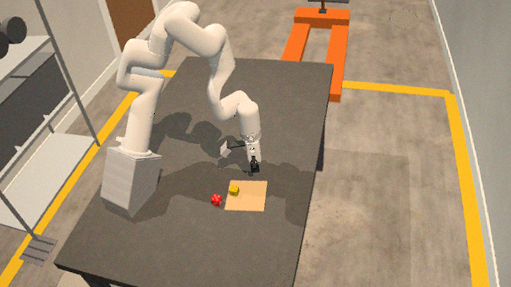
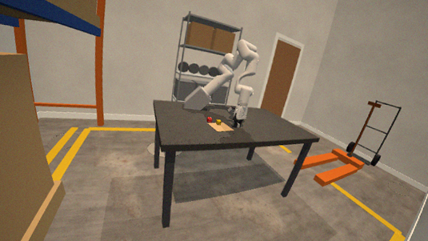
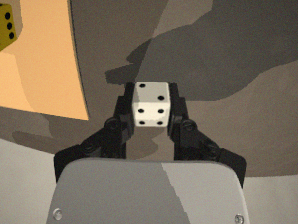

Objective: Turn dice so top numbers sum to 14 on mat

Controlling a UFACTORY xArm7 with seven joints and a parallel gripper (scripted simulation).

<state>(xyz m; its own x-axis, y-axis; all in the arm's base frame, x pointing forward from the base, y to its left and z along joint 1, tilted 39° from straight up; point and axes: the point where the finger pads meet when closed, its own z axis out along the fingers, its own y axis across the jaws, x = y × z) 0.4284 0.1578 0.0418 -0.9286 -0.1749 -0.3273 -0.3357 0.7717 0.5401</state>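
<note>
Right now the white die is 1 cm below my hand. The rest, counted from my hand: mat 1 cm ahead, 14 cm to the right, 2 cm below; red die 9 cm behind, 20 cm to the right, 1 cm below; yellow die 4 cm behind, 14 cm to the right.
</note>
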